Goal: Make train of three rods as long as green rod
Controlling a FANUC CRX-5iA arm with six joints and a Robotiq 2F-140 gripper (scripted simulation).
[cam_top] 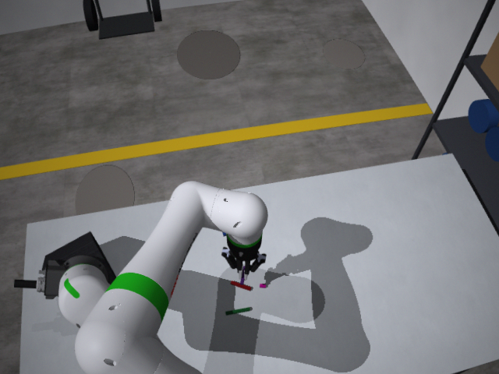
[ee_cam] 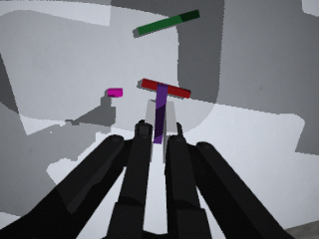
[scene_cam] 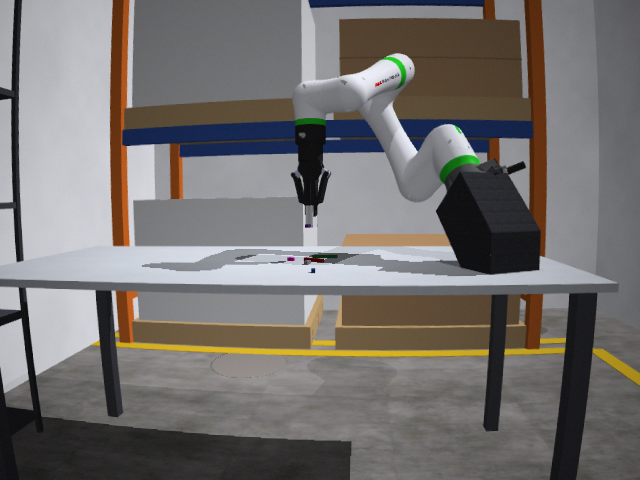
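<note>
Right now my hand is 60 mm to the right of the grey rod and 130 mm above it. The rest, counted from my hand: red rod: 10 mm behind, 10 mm to the left, 130 mm below; then purple rod: 30 mm below; then magenta rod: 60 mm ahead, 130 mm below.
</note>
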